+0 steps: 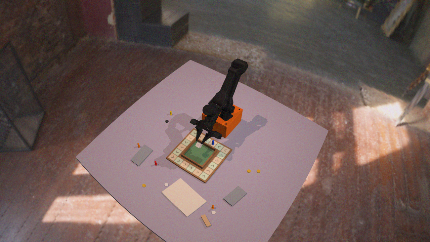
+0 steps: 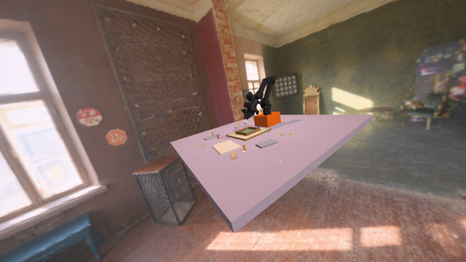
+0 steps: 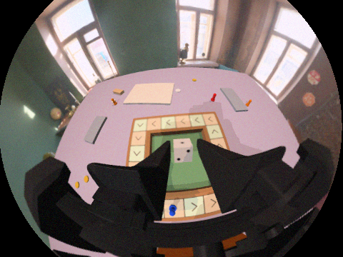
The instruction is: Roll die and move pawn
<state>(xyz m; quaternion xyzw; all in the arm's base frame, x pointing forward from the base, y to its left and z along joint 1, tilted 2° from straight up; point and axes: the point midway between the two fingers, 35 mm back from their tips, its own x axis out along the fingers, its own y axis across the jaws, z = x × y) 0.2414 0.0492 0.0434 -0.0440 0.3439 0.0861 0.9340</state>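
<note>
Right now my gripper tip is 5 cm above the white die and 1 cm past it. The rest, counted from my gripper tip: blue pawn (12 cm behind, 10 cm below); cream card (26 cm ahead, 16 cm to the left, 12 cm below); red pawn (24 cm ahead, 11 cm to the right, 11 cm below).
</note>
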